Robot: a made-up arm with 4 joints.
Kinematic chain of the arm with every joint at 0, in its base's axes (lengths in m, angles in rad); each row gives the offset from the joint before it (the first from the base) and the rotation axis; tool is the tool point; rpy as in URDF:
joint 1: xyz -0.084 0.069 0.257 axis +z
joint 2: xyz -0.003 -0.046 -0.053 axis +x
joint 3: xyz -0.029 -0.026 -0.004 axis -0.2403 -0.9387 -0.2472
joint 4: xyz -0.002 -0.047 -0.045 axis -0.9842 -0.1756 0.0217
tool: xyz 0.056 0.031 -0.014 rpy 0 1.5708 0
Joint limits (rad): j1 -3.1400..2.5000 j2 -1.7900..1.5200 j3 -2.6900..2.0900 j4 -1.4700..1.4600
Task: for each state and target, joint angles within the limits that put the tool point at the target. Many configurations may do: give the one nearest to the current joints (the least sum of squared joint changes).
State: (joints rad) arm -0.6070 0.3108 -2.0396 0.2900
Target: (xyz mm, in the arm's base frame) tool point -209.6 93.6 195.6
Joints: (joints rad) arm -0.7300 0.1865 -2.4146 -0.1831
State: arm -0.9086 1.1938 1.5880 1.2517
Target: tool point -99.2 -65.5 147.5
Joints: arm -0.2863 0.9754 1.4253 1.1795
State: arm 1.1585 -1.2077 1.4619 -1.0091
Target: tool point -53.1 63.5 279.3
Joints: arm 1.3741 -1.0645 1.6277 -0.6448
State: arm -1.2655 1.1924 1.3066 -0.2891
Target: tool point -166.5 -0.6 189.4
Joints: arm -1.1242 0.5540 1.0363 -0.6431
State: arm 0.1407 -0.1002 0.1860 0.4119
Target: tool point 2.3 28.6 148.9
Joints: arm 0.7493 0.1945 0.3095 0.1193
